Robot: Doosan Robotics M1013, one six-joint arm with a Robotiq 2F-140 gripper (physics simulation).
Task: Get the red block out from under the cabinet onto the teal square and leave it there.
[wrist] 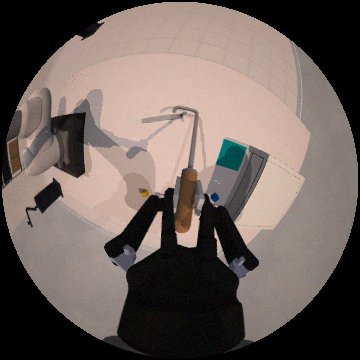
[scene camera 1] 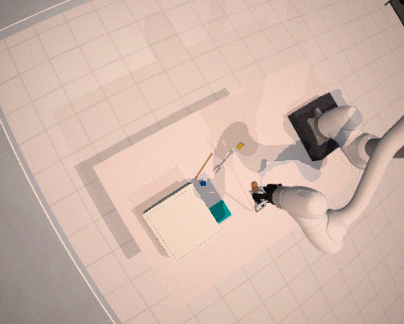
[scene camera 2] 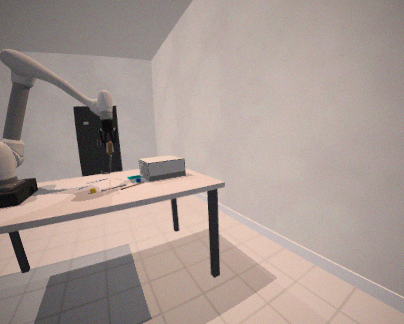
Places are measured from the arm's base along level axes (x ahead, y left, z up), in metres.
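Where they show: gripper, fingertip midpoint: [wrist: 186, 184] [scene camera 1: 253, 190] [scene camera 2: 110, 152]; arm's base, link origin: [wrist: 60, 144] [scene camera 1: 322, 127] [scene camera 2: 3, 186].
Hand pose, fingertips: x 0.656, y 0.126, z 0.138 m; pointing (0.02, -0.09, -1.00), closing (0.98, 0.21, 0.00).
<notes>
Each offset is from my fingertips to the top centre of the thing. "spot": to the spot under its first point.
My gripper [scene camera 1: 258, 195] [scene camera 2: 109, 144] [wrist: 186, 184] is shut on the orange-brown handle of a grey hook tool [scene camera 1: 254, 185] [scene camera 2: 110, 149] [wrist: 187, 186]. It holds the tool above the table, and in scene camera 2 the rod hangs down from the handle. In the wrist view the rod's far end is bent to the left. The cream-topped cabinet {0.368 m ahead, 0.017 m left, 0.087 m down} [scene camera 1: 182, 221] [scene camera 2: 162, 166] [wrist: 274, 195] stands on the table. The teal square {spot: 0.147 m ahead, 0.069 m left, 0.222 m down} [scene camera 1: 220, 211] [scene camera 2: 133, 177] [wrist: 232, 154] lies beside its front. The red block does not show in any view.
A blue block {0.176 m ahead, 0.118 m right, 0.197 m down} [scene camera 1: 203, 183] [scene camera 2: 138, 180] [wrist: 215, 197] lies near the cabinet's front. A thin wooden stick {0.131 m ahead, 0.206 m right, 0.215 m down} [scene camera 1: 203, 166], a grey fork-like tool {spot: 0.069 m ahead, 0.151 m right, 0.218 m down} [scene camera 1: 217, 169] and a yellow block {0.112 m back, 0.228 m right, 0.197 m down} [scene camera 1: 240, 145] [scene camera 2: 93, 190] [wrist: 144, 193] lie farther off. The arm's dark base plate [scene camera 1: 301, 132] is at the table's other end.
</notes>
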